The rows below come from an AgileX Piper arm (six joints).
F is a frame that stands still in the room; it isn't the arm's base.
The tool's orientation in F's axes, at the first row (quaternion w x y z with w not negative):
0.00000, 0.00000, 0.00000, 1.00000
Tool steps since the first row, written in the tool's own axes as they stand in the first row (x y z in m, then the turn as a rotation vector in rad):
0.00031, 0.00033, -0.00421, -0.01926, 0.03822, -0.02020
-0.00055, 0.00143, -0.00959, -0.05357, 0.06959, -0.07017
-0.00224, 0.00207, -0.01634, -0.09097, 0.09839, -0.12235
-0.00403, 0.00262, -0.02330, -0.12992, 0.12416, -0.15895
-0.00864, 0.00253, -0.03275, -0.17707, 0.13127, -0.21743
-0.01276, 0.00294, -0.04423, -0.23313, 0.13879, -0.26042
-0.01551, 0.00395, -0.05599, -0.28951, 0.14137, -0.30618
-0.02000, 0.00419, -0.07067, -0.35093, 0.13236, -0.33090
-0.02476, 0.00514, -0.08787, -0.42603, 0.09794, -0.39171
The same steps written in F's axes. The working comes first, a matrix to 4 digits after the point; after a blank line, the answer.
The tool's axes in the first row as the columns of a matrix, in F's axes (used below as rounded here):
-1.0000, 0.0000, 0.0000
0.0000, -1.0000, 0.0000
0.0000, 0.0000, 1.0000

-0.00031, -0.00033, -0.00421, 0.01926, -0.03822, -0.02020
0.00055, -0.00143, -0.00959, 0.05357, -0.06959, -0.07017
0.00224, -0.00207, -0.01634, 0.09097, -0.09839, -0.12235
0.00403, -0.00262, -0.02330, 0.12992, -0.12416, -0.15895
0.00864, -0.00253, -0.03275, 0.17707, -0.13127, -0.21743
0.01276, -0.00294, -0.04423, 0.23313, -0.13879, -0.26042
0.01551, -0.00395, -0.05599, 0.28951, -0.14137, -0.30618
0.02000, -0.00419, -0.07067, 0.35093, -0.13236, -0.33090
0.02476, -0.00514, -0.08787, 0.42603, -0.09794, -0.39171

